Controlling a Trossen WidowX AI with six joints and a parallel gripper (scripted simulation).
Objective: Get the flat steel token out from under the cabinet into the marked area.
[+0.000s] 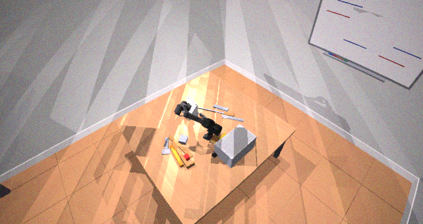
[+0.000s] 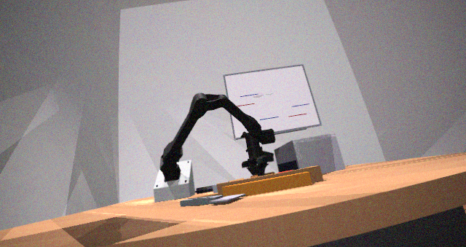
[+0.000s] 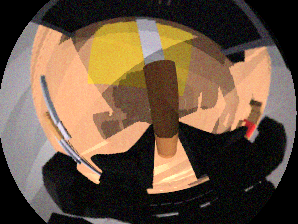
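Now: gripper tip 130 mm past the grey block, 220 mm to the left of it and 10 mm below it. Also, from my gripper tip: orange bar (20 mm behind, 350 mm to the right, 10 mm above); then thin wooden stick (90 mm behind, 270 mm to the right); then red block (50 mm ahead, 290 mm to the right, 10 mm above).
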